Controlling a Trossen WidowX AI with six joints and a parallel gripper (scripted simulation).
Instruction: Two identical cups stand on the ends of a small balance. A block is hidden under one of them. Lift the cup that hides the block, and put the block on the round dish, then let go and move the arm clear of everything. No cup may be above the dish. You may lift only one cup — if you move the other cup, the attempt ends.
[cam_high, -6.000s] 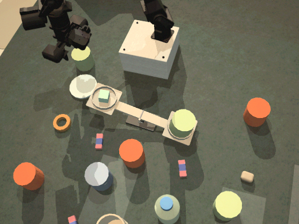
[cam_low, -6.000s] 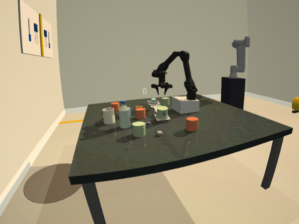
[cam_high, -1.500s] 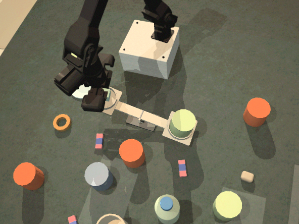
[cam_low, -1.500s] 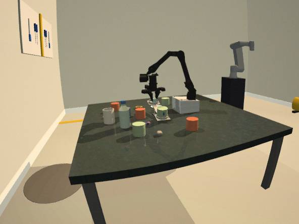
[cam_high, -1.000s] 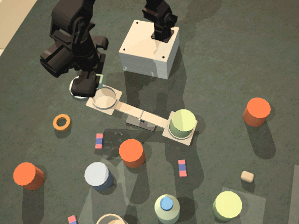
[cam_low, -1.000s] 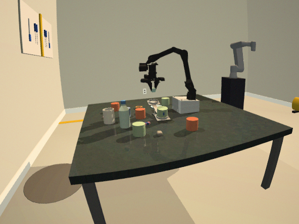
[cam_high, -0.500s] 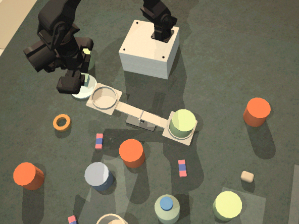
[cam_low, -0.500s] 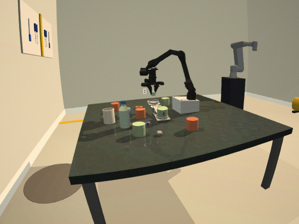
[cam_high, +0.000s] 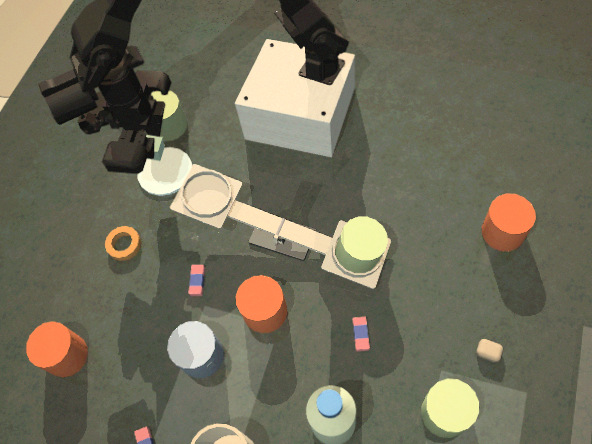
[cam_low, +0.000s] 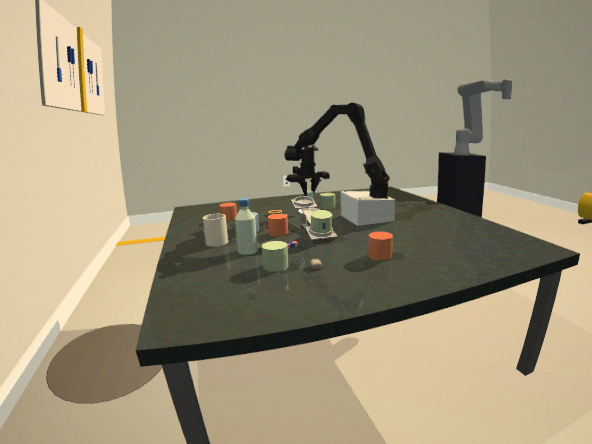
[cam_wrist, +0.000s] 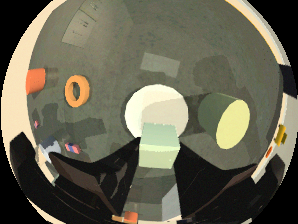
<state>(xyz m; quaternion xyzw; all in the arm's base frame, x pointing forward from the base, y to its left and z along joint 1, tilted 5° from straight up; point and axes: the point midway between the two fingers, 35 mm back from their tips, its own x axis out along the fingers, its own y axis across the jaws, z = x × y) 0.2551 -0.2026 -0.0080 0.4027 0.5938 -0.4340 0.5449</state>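
Now: gripper tip 70 mm above the round white dish. The rest, counted from my gripper tip: beige lump: 80 mm ahead, 630 mm to the left, 60 mm below; then teal block: 10 mm above; then grey-blue cup: 270 mm ahead, 250 mm to the left, 40 mm below.
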